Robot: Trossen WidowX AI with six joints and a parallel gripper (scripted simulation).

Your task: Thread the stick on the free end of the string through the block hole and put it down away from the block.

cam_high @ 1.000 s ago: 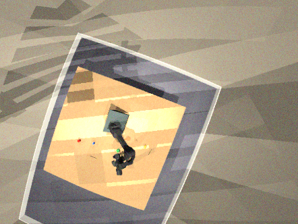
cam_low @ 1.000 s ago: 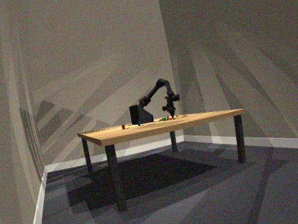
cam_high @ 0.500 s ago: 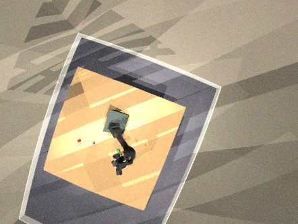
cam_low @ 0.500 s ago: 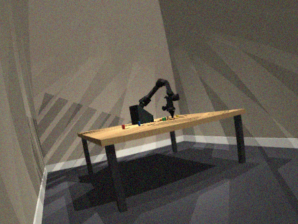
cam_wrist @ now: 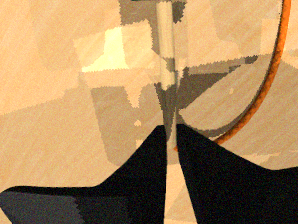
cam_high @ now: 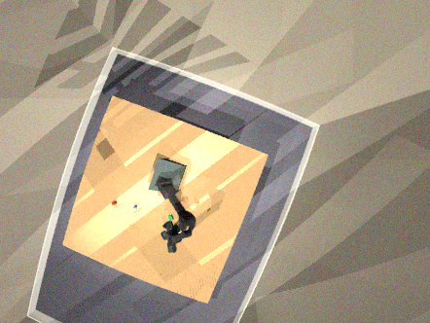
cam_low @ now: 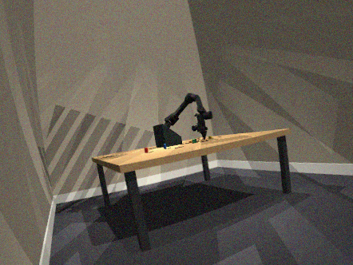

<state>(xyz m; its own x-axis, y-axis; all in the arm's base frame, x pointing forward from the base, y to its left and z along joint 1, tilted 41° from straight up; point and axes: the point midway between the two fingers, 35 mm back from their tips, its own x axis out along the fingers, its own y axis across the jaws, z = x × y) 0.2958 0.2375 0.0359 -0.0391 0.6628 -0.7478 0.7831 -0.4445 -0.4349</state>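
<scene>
Now: gripper tip 5 cm past the green block and 7 cm to the left of it. The rest, counted from my gripper tip: round button (22 cm behind, 2 cm to the right, 1 cm below); then yellow object (21 cm behind, 18 cm to the left); then thin wooden stick (1 cm behind, 1 cm to the right).
</scene>
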